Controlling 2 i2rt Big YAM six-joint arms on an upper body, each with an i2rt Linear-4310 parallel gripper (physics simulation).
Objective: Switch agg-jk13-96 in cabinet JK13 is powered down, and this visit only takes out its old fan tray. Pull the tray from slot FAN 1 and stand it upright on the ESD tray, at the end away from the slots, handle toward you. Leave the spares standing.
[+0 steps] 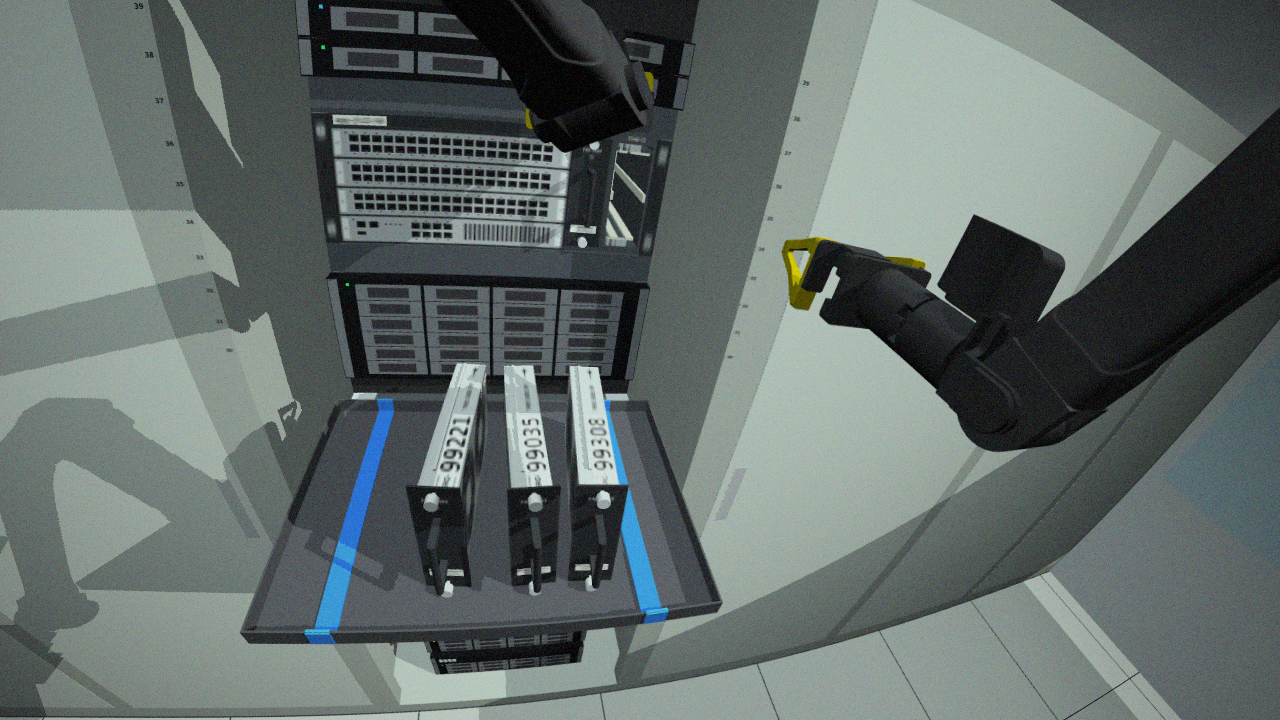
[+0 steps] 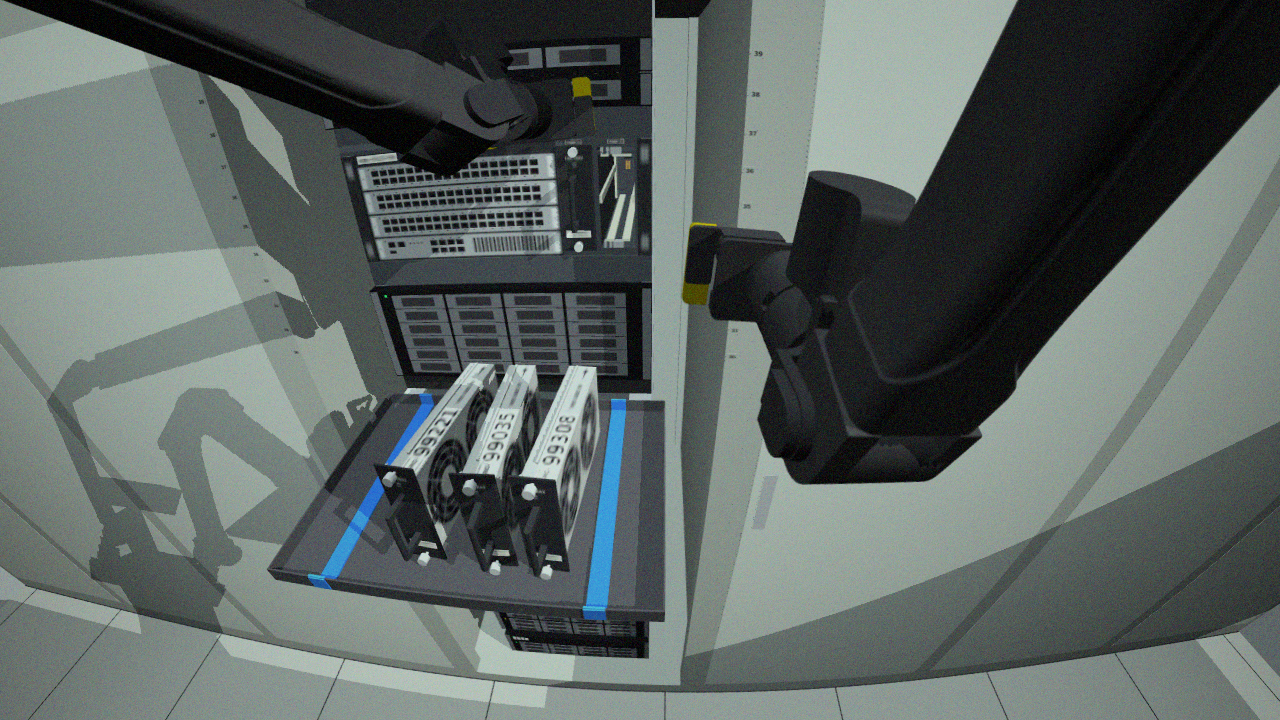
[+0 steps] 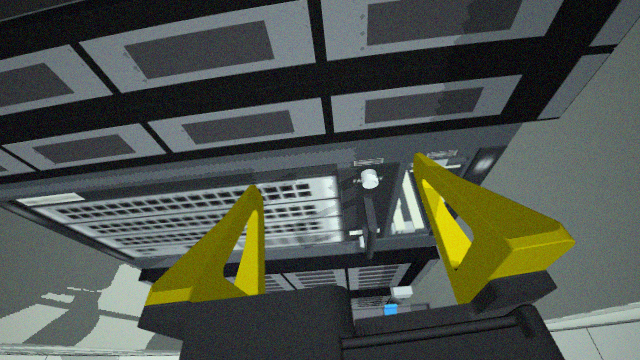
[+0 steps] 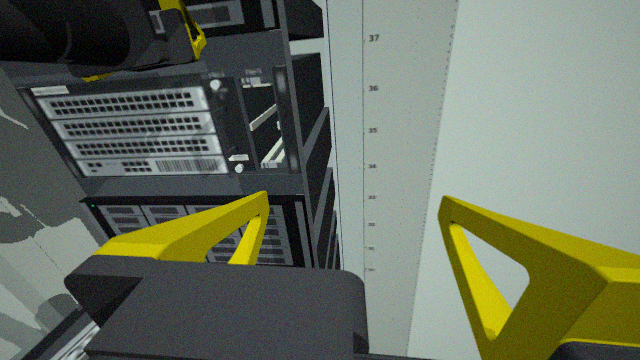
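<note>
The old fan tray (image 1: 586,192) (image 2: 573,197) (image 3: 369,212) (image 4: 227,125) sits in slot FAN 1, its dark handle upright, beside the open slot FAN 2 (image 1: 631,192) (image 3: 410,205). My left gripper (image 3: 333,176) is open and empty, in front of the switch's upper edge, tilted down; the fan tray shows beyond and between its fingers. My right gripper (image 4: 351,202) (image 1: 854,259) is open and empty, off to the right of the rack. Spares 99221 (image 1: 454,438) (image 2: 434,434), 99035 (image 1: 532,438) (image 2: 503,429) and 99308 (image 1: 595,438) (image 2: 559,438) stand upright on the ESD tray (image 1: 483,625) (image 2: 447,598), handles outward.
Two blue tape strips (image 1: 358,519) (image 2: 603,510) cross the ESD tray, one on each side of the spares. A drive unit (image 1: 492,326) (image 2: 510,331) lies below the switch (image 1: 447,188), and server units (image 3: 300,75) lie above it. The cabinet's side wall stands right of the rack.
</note>
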